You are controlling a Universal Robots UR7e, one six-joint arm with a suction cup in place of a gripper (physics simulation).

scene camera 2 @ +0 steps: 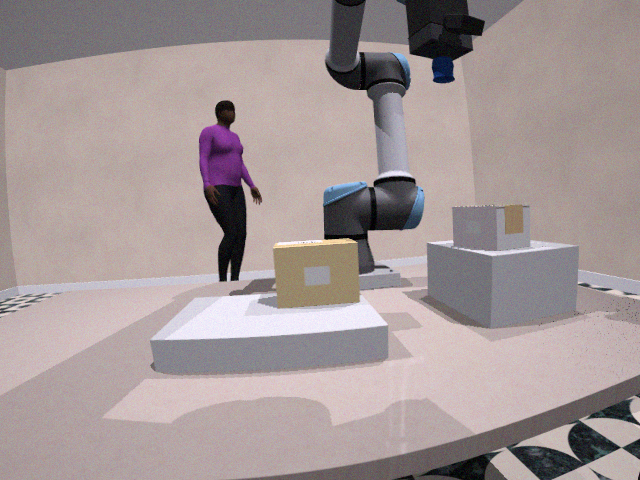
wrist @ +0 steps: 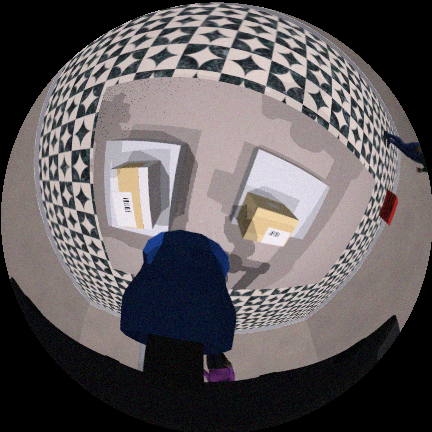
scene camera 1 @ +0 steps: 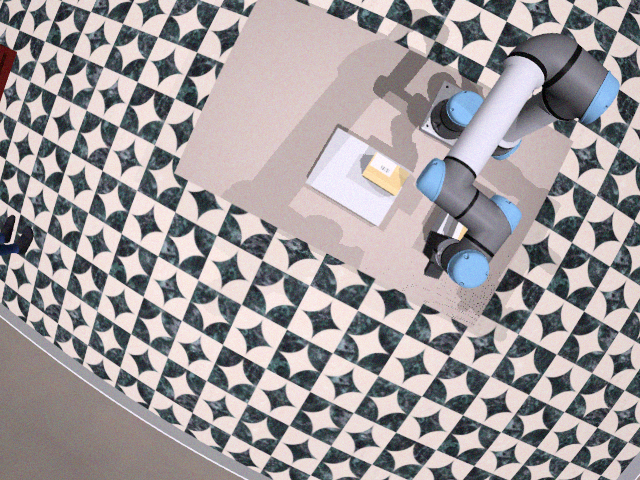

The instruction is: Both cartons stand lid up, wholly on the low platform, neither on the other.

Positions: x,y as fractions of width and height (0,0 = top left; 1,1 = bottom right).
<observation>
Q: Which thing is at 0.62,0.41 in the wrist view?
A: A low platform.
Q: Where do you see a carton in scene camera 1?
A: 0.60,0.36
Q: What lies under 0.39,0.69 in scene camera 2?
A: A low platform.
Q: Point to a carton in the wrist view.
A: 0.31,0.43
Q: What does the carton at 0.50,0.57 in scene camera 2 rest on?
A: A low platform.
</observation>
